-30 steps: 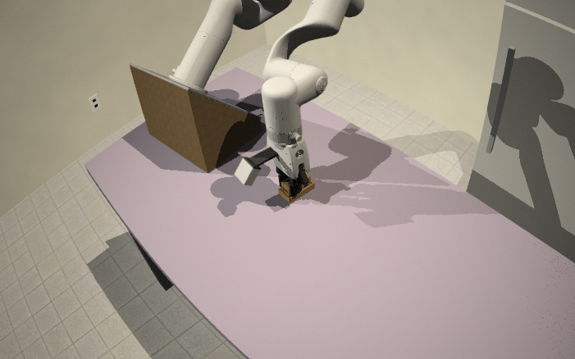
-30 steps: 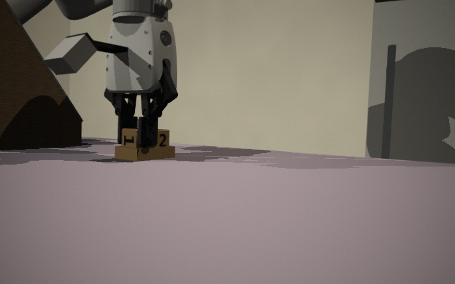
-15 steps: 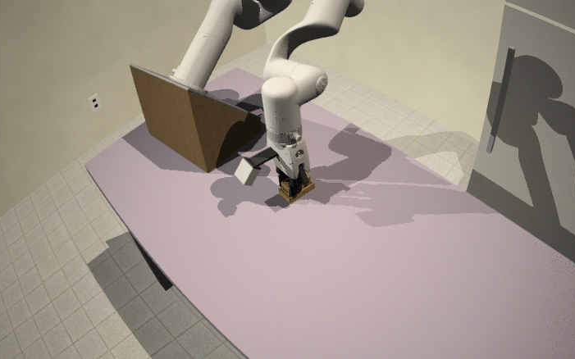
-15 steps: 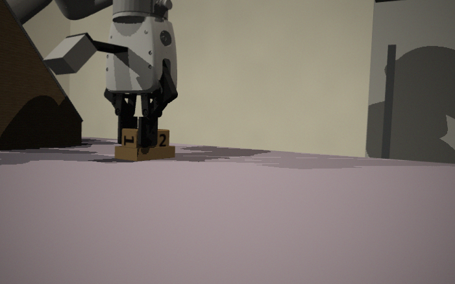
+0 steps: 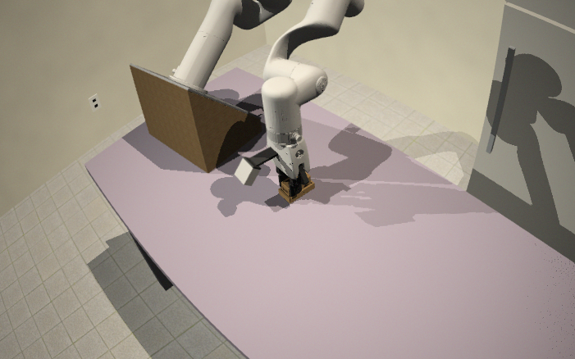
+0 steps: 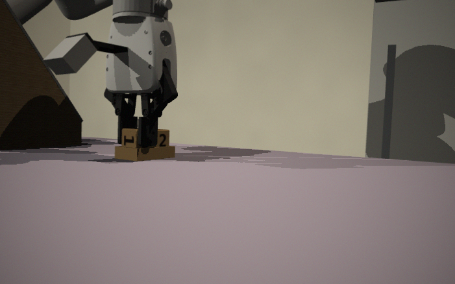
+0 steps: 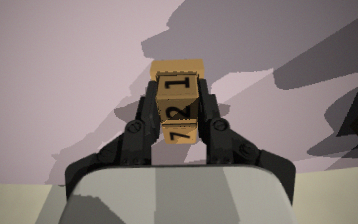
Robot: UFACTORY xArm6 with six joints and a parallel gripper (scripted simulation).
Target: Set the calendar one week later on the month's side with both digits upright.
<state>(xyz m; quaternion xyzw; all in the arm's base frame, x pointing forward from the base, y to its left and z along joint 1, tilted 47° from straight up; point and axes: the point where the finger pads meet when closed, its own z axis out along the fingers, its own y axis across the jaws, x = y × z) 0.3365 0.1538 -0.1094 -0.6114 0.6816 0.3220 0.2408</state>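
Now: the cube 1 cm below my hand. The rest, counted from my hand: wooden calendar tray 3 cm below, 2 cm to the left.
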